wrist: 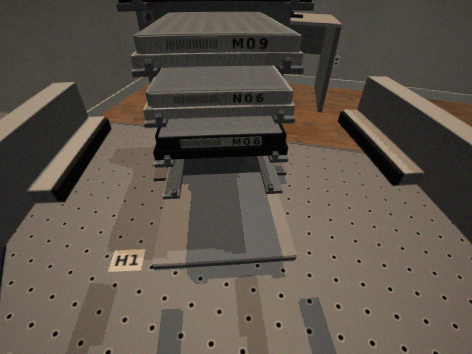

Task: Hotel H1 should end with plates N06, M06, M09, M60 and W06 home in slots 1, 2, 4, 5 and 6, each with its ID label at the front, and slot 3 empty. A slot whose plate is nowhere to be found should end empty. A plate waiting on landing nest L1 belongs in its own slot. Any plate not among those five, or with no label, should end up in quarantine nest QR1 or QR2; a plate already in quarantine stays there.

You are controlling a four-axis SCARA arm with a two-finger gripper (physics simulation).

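Note:
My gripper (227, 100) is open and empty, one finger at each side of the view, roughly centred before hotel H1 (225, 262). From below, the lowest rail pair (270, 176) of the hotel is bare. Black-framed plate M06 (220, 130) sits on the second level. Pale plate N06 (220, 80) sits on the third. Pale plate M09 (217, 26) sits on the fourth, near the marking 4. All three labels face front. The levels above are cut off by the view's top edge. M60, W06, L1, QR1 and QR2 do not show.
The hotel's base lies flat on the perforated deck (330, 260), with an H1 tag (127, 260) at its front left corner. Behind at the right, a pale table (325, 60) stands on the wooden floor (320, 131) near the grey wall.

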